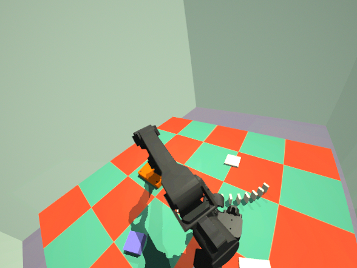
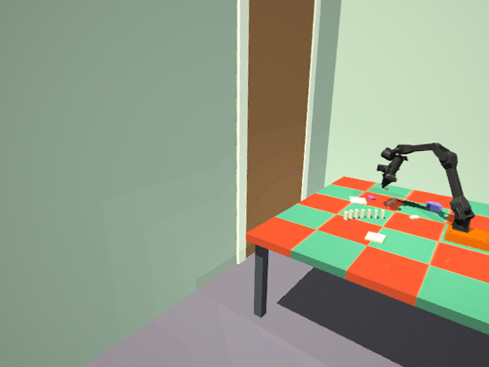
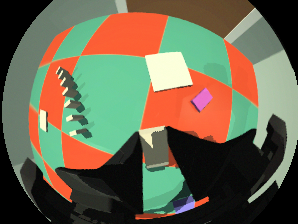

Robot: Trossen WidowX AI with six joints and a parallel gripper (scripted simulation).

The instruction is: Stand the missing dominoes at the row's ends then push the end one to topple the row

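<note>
Now: the small purple piece 12 cm below my gripper tip, 11 cm to the right of it and 8 cm ahead of it. From my gripper tip the other things lie so: thin stick: 13 cm to the right, 12 cm below, 4 cm behind; purple block: 27 cm behind, 18 cm to the right, 11 cm below; white card: 44 cm to the left, 12 cm below, 11 cm behind.
</note>
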